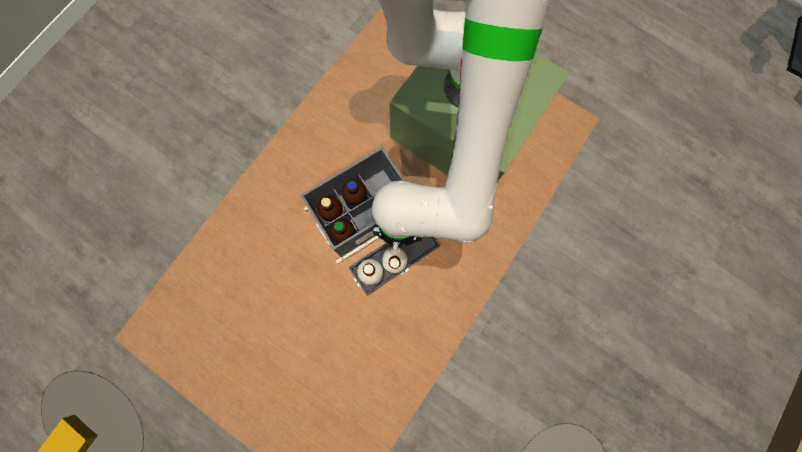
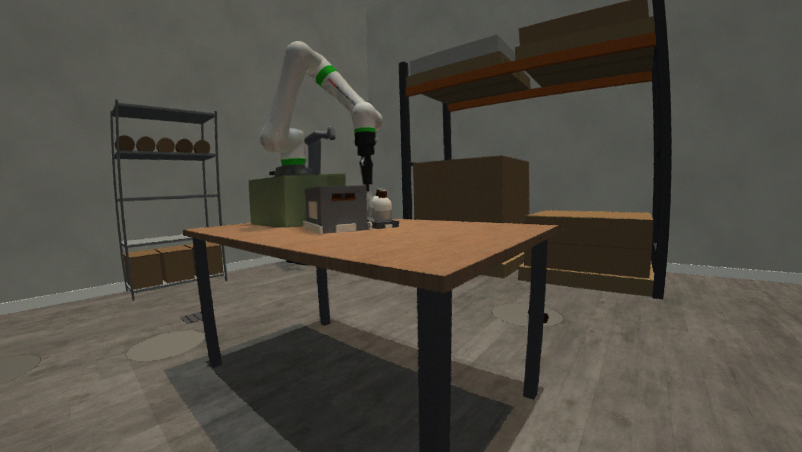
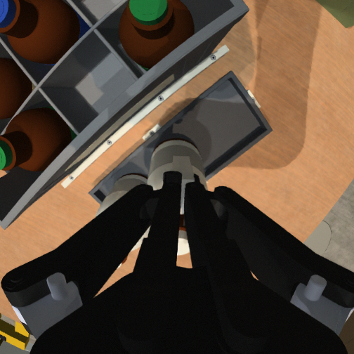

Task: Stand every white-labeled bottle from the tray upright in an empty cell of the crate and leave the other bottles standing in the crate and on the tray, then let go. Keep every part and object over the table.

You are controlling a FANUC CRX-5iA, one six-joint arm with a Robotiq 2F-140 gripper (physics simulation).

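Note:
My gripper is shut, empty, low over the tray. One white-labeled bottle stands there close behind the fingertips, partly hidden by them. Another white-labeled bottle stands at the tray's lower-left end. The tray's other end is bare. The grey crate holds a blue-capped bottle, a cream-capped bottle and green-capped bottles. Its front middle cell and a back cell look empty.
The wooden table carries the crate, tray and green pedestal under the arm. A small dark brown object lies on the floor beside a table leg, too small to identify. Shelves and boxes stand beyond the table.

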